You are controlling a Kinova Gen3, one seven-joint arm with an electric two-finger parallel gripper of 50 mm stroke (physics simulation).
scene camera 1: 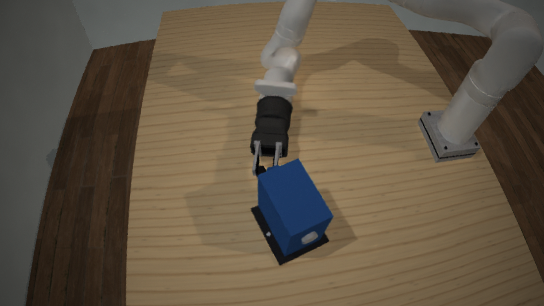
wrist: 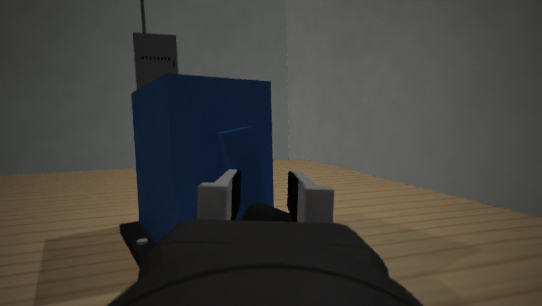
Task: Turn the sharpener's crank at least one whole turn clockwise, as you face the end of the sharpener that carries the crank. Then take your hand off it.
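Where they show: gripper, fingertip midpoint: (wrist: 264, 188); arm's base, origin of the base link: (scene camera 1: 453, 129).
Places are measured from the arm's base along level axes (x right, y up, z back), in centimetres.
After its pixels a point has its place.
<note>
The blue sharpener (scene camera 1: 295, 200) @(z -46.7, x -7.9, y 8.1 cm) (wrist: 155, 150) @(z -43.1, x -4.6, y 3.3 cm) stands upright on its black base (scene camera 1: 274, 249) @(z -50.7, x -11.4, y -3.9 cm) (wrist: 131, 233) @(z -41.3, x -9.7, y -3.9 cm). Its crank end faces the gripper. The blue crank arm (wrist: 239, 147) lies against that end, its upper end above the fingers in the wrist view and its lower part hidden. The black crank handle (scene camera 1: 261, 170) @(z -48.7, x 3.2, y 0.0 cm) (wrist: 265, 211) @(z -48.2, x 2.6, y -0.1 cm) shows low between the fingers in the wrist view, partly hidden by the gripper body. My gripper (scene camera 1: 265, 168) @(z -48.5, x 1.7, y 1.1 cm) (wrist: 264, 188) @(z -48.5, x 1.7, y 1.1 cm) is partly open, its two fingers on either side of the handle's line and not clamped on it. Whether a finger touches the handle cannot be told.
The sharpener stands on the wooden table (scene camera 1: 200, 280) @(z -65.4, x -13.3, y -4.7 cm) (wrist: 390, 205) @(z -68.8, x -7.4, y -4.7 cm). The robot's base (scene camera 1: 450, 148) @(z -4.6, x -4.4, y -0.1 cm) is bolted at the table's right side, and the arm reaches over the back. A grey box (wrist: 155, 57) shows behind the sharpener, in front of the wall (wrist: 400, 90).
</note>
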